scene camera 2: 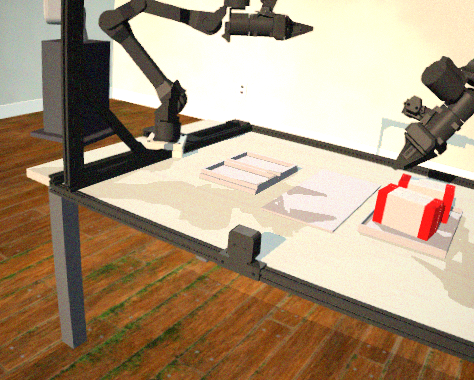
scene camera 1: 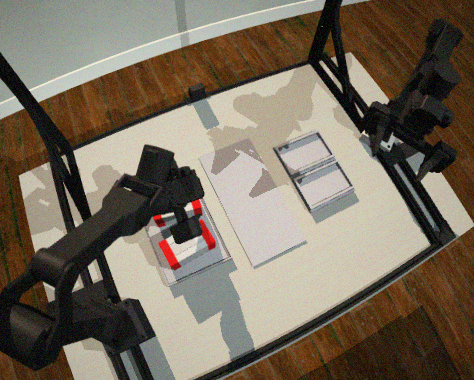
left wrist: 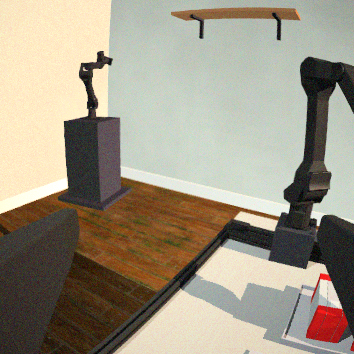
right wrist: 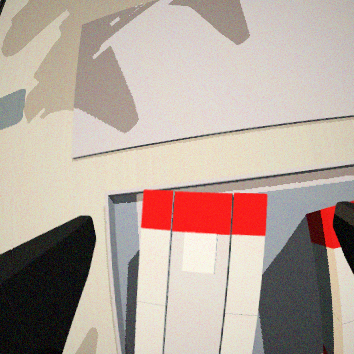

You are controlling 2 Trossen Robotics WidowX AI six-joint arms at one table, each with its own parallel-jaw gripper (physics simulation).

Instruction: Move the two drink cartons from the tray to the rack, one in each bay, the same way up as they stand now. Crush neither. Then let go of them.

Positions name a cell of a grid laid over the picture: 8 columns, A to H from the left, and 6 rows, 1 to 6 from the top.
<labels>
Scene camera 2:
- my right gripper: G3
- pale grey mat: F4
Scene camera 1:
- my left gripper: G3
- my right gripper: D4
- pale grey mat: E4
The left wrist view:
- my left gripper: E4
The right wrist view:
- my right gripper: E4
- pale grey mat: D2
</labels>
